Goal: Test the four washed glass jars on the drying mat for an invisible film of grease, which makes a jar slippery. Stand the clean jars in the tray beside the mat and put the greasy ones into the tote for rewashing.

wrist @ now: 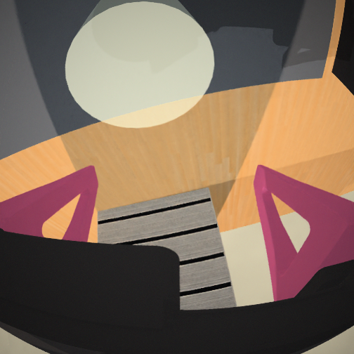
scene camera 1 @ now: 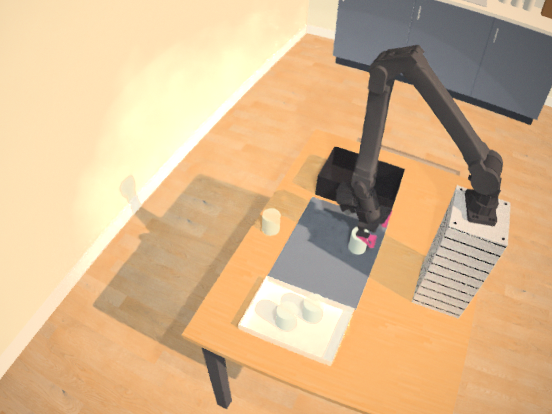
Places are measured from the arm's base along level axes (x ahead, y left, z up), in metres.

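Pixels of known places: gripper, between the fingertips: (scene camera 1: 378, 237); arm's base, origin of its link: (scene camera 1: 479, 209).
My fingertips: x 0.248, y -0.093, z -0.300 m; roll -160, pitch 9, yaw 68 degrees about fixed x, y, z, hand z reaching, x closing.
For each thing: its top centre in the pictures, then the offset to it from my fingertips. "spot": a spot on its surface instead. Level surfaces: height alone.
- grey drying mat, height of its surface: dz -0.085 m
- white tray, centre of its top: (scene camera 1: 297, 317) dx +0.208, dy +0.327, dz -0.058 m
- black tote, a spot on its surface: (scene camera 1: 327, 187) spot: dx +0.204, dy -0.223, dz -0.029 m
- table, height of its surface: dz -0.088 m
A pale, see-through jar (scene camera 1: 357, 241) (wrist: 140, 65) stands upright on the grey drying mat (scene camera 1: 310, 260) (wrist: 15, 100), near its right edge. My gripper (scene camera 1: 378, 231) (wrist: 175, 173) is open beside this jar, its pink fingers wide apart with no jar between them; in the wrist view the jar is beyond the fingertips. Two jars (scene camera 1: 286, 316) (scene camera 1: 312, 310) stand close together in the white tray (scene camera 1: 285, 345) at the mat's near end. Another jar (scene camera 1: 270, 221) stands on the wooden table left of the mat. The black tote (scene camera 1: 327, 187) is at the mat's far end, partly hidden by the arm.
The arm's base sits on a tall grey block with dark stripes (scene camera 1: 455, 270) (wrist: 160, 210) at the right of the table (scene camera 1: 400, 345) (wrist: 290, 115). The forearm passes over the tote. A wall is at the left and blue cabinets (scene camera 1: 440, 55) stand at the back.
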